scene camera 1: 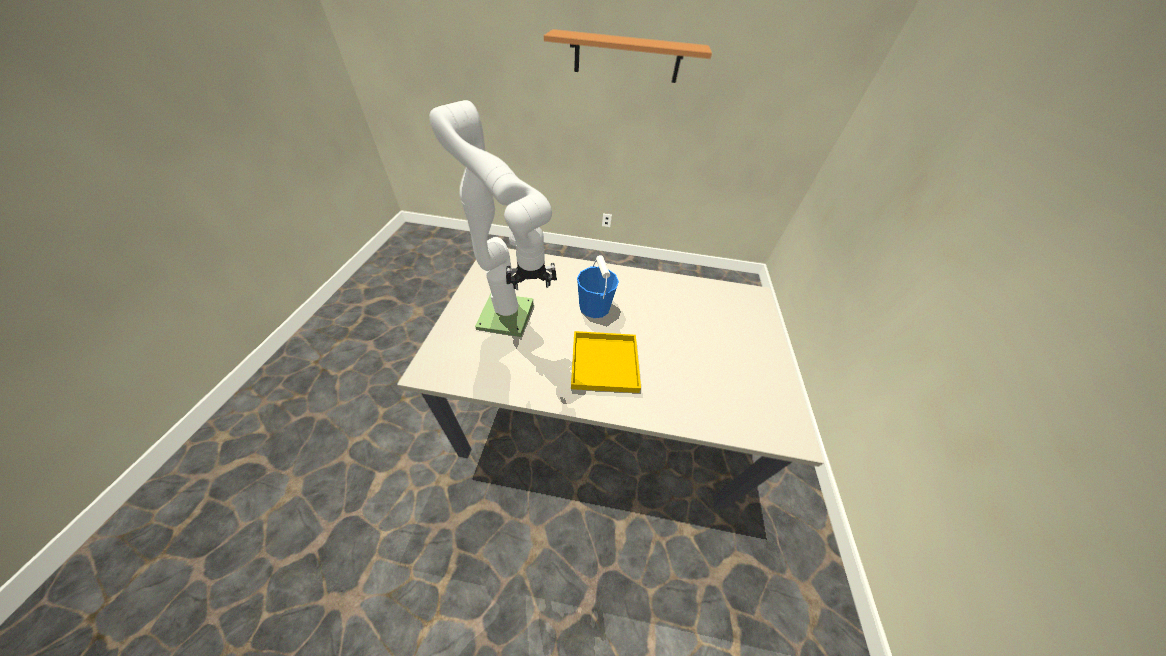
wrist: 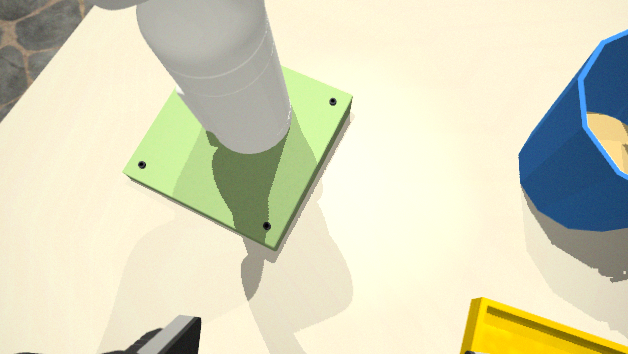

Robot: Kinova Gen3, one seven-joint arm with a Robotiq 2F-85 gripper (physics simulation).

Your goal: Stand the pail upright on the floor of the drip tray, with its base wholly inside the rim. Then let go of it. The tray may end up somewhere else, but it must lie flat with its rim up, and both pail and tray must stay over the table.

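Places are measured from the arm's base along level axes (x back, y left, z down), in centimetres.
Pixels of known places: gripper, fingertip midpoint: (scene camera 1: pixel 532 286); arm's base at its link origin: (scene camera 1: pixel 507 307) (wrist: pixel 251 115).
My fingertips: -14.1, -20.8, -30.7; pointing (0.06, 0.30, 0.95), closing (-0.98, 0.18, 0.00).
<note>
Ahead of a thing's pixels: the offset from my fingertips to its middle, as dx, dy, dz. Level surfaces: height alone.
The blue pail {-22.9, +26.1, +22.0} (scene camera 1: pixel 596 300) (wrist: pixel 560 175) stands upright on the table, behind the tray. Its handle is up, with a white grip {-24.3, +26.4, +11.7} (scene camera 1: pixel 602 266) above the rim. In the wrist view the pail is cut off by the right edge, and something tan shows inside it. The yellow drip tray {-26.0, -3.8, +32.1} (scene camera 1: pixel 605 363) (wrist: pixel 472 325) lies flat with its rim up; part of it shows at the lower right of the wrist view. My gripper (scene camera 1: pixel 532 284) (wrist: pixel 327 345) is open and empty. It hangs above the table, to the left of the pail in the scene view, apart from pail and tray.
The pale table {dz +33.8} (scene camera 1: pixel 709 359) (wrist: pixel 425 250) carries the green base plate (scene camera 1: pixel 490 318) (wrist: pixel 155 135) of the arm, left of the pail and tray. The tray lies near the table's front edge. An orange shelf (scene camera 1: pixel 627 43) is on the back wall.
</note>
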